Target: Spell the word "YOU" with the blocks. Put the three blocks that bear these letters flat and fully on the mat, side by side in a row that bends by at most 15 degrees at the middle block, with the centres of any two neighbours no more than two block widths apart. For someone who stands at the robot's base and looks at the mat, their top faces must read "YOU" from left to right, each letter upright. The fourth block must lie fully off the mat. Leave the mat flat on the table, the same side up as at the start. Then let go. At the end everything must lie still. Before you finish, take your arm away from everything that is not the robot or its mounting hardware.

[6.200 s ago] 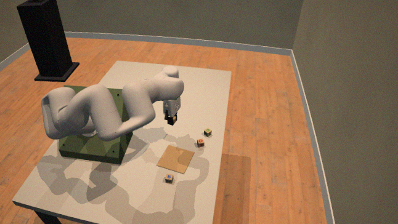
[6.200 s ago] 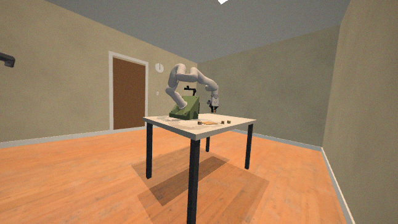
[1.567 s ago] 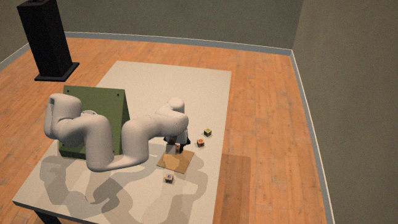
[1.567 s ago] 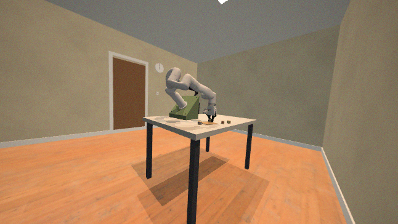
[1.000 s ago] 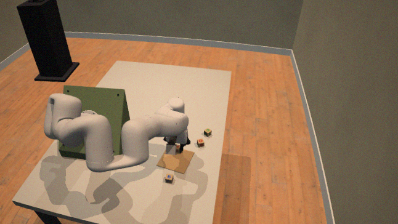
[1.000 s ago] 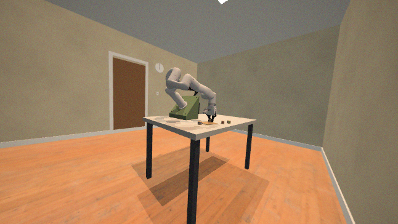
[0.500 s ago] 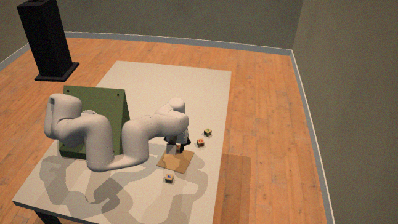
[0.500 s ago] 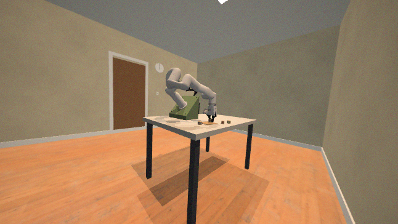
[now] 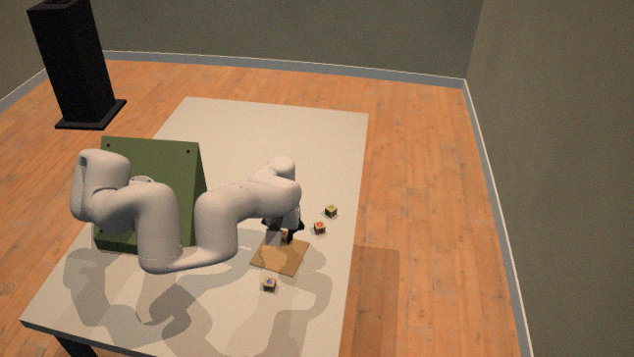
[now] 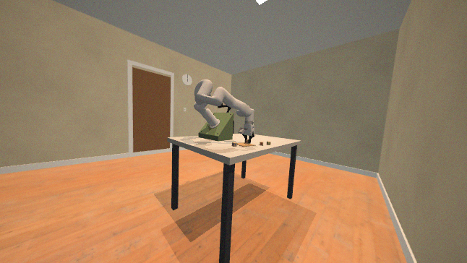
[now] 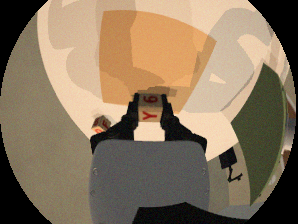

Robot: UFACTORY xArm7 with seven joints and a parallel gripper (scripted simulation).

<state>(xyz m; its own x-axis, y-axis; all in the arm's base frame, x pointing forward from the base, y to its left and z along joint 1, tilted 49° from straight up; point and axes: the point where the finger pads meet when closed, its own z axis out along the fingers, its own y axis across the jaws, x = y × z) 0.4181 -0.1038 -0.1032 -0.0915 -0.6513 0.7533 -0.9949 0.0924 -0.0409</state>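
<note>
Right now the tan mat is 50 mm to the right of my hand and 30 mm below it. From my hand the other things lie so: red block 110 mm ahead, 60 mm to the left, 10 mm below.
</note>
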